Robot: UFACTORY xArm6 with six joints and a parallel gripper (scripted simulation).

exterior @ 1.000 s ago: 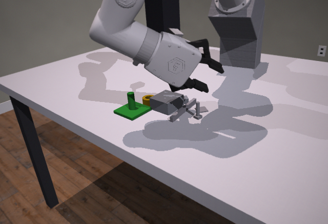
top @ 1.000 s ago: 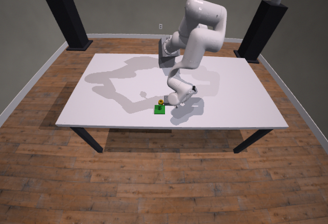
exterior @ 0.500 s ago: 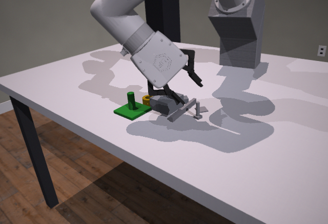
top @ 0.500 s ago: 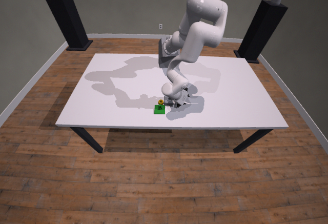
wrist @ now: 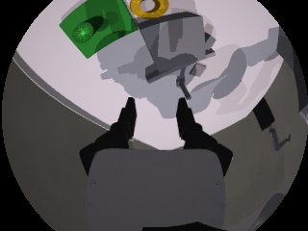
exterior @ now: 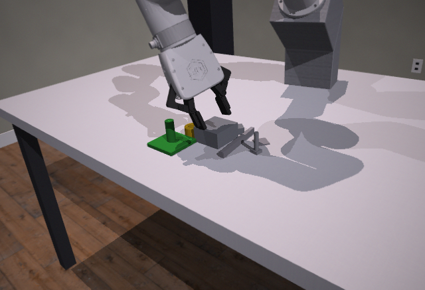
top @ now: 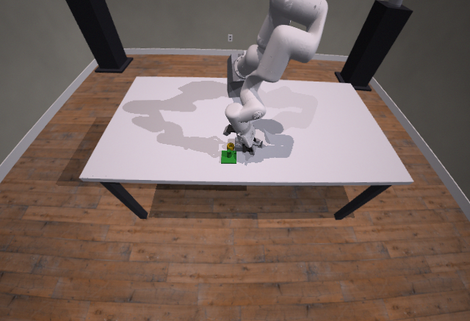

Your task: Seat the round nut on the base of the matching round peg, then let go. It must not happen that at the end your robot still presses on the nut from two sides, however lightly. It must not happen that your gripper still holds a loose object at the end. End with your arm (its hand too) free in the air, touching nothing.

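Right now the grey block is 6 cm behind my hand, 5 cm to the right of it and 7 cm below it. From my hand the other things lie so: long handle 7 cm behind, 1 cm to the left, 9 cm below.
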